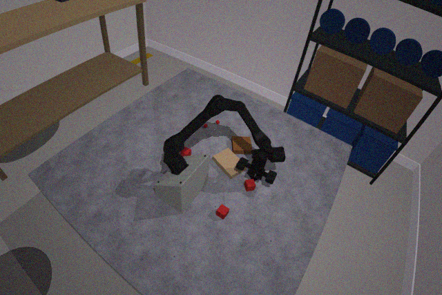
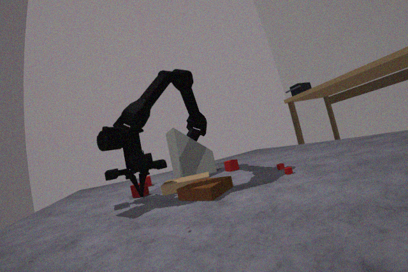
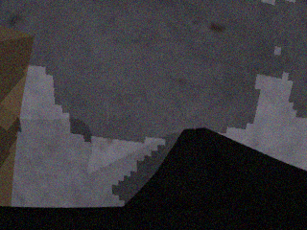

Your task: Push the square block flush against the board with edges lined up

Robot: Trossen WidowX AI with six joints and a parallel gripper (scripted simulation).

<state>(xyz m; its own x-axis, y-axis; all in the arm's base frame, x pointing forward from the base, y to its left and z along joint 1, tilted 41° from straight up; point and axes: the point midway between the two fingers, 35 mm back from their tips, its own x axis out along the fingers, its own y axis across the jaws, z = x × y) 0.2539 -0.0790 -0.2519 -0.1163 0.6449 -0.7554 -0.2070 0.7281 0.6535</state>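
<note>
Right now the board is 150 mm to the left of my gripper tip and 10 mm above it. Round my gripper tip: brown square block 180 mm to the left, 140 mm ahead, 10 mm above.
</note>
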